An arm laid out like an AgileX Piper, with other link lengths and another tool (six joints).
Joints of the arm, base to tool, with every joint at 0 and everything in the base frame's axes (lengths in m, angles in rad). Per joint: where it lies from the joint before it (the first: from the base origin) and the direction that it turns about. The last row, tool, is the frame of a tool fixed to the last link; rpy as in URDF.
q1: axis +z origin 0 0 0.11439
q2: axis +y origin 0 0 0
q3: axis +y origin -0.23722 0 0.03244
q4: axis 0.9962 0 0.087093 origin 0.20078 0 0.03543
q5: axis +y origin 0 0 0
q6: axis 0.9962 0 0.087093 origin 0.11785 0 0.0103
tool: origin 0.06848 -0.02 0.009 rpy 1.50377 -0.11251 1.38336
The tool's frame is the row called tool.
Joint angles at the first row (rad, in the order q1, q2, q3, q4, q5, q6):
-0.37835 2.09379 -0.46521 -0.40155 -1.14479 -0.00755
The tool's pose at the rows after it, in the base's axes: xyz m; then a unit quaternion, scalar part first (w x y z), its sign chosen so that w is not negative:
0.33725 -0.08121 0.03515 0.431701 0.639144 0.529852 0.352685
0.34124 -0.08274 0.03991 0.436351 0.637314 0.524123 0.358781
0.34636 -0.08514 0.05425 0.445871 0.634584 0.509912 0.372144
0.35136 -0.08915 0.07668 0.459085 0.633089 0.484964 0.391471
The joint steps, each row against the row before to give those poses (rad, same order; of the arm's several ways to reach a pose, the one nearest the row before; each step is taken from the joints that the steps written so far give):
0.00002 0.00002 -0.01858 -0.00200 -0.00002 0.00238
-0.00002 -0.00592 -0.01469 -0.00078 0.00000 0.01141
0.00001 -0.03721 -0.01380 0.00002 0.00572 0.03043
-0.00001 -0.06122 -0.01330 0.00838 0.00840 0.04867

